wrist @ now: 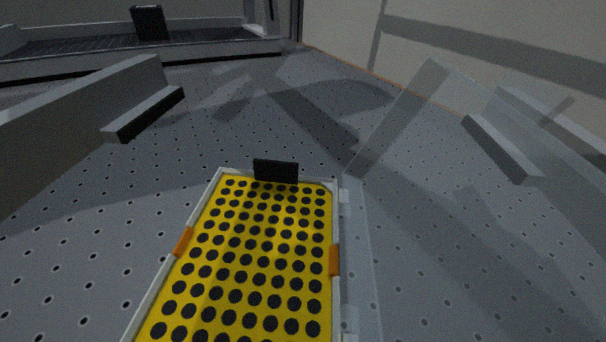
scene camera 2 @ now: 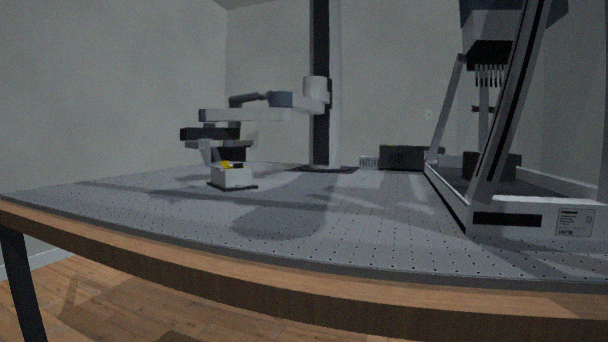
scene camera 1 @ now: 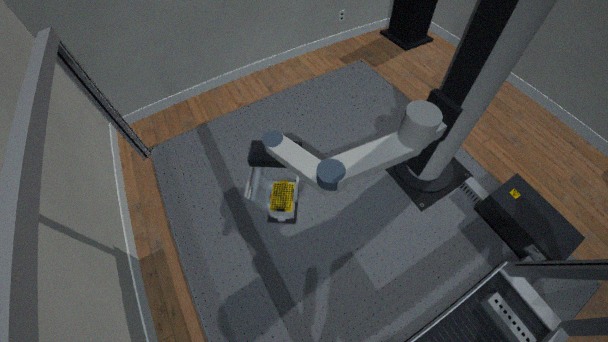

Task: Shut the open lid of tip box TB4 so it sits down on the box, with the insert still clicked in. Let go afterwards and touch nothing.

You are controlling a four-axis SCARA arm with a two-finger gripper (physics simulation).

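Places are measured from the arm's base along level axes (x left, y back, z up), in millimetres.
Pixels of known places: gripper, fingertip midpoint: (wrist: pixel 322 87) (scene camera 2: pixel 228 144) (scene camera 1: pixel 270 199); arm's base, link origin: (scene camera 2: pixel 324 171) (scene camera 1: pixel 422 167).
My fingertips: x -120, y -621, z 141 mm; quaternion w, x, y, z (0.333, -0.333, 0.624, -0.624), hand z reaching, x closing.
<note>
For each thing: its top centre in the pictures, then the offset to it from my fingertips. "*": a spot on its surface instead. Level surfaces: height alone.
- tip box, top centre: (wrist: pixel 255 243) (scene camera 2: pixel 230 164) (scene camera 1: pixel 282 195) dx -26, dy +47, dz -63 mm
- clear lid, top centre: (wrist: pixel 497 73) (scene camera 2: pixel 208 136) (scene camera 1: pixel 259 182) dx -63, dy -8, dz +25 mm
- dark base plate, surface spot: (scene camera 2: pixel 253 187) * dx +60, dy +35, dz -124 mm
- perforated grey table top, surface height: dz -128 mm
The tip box (scene camera 1: pixel 281 216) (scene camera 2: pixel 233 178) (wrist: pixel 155 280) is white; no label TB4 is readable. Its yellow insert (scene camera 1: pixel 283 196) (scene camera 2: pixel 224 164) (wrist: pixel 250 260) lies inside the rim, with orange tabs at both long sides in the wrist view. The clear lid (scene camera 1: pixel 260 188) (scene camera 2: pixel 205 153) (wrist: pixel 361 245) stands open, tilted up and outward along the box's right side in the wrist view. My gripper (scene camera 2: pixel 218 145) (wrist: pixel 322 87) is open, above the box. In the wrist view its right finger shows through or just beyond the lid; I cannot tell if they touch. The left finger is apart from the box.
The box stands on a dark base plate (scene camera 2: pixel 253 187) on the perforated grey table top (scene camera 1: pixel 200 240) (scene camera 2: pixel 300 250). A framed machine with a tray (scene camera 2: pixel 517 199) stands at the right in scene view 2. A dark grey unit (scene camera 1: pixel 537 215) (scene camera 2: pixel 404 157) stands near the arm's column (scene camera 1: pixel 480 100) (scene camera 2: pixel 320 125).
</note>
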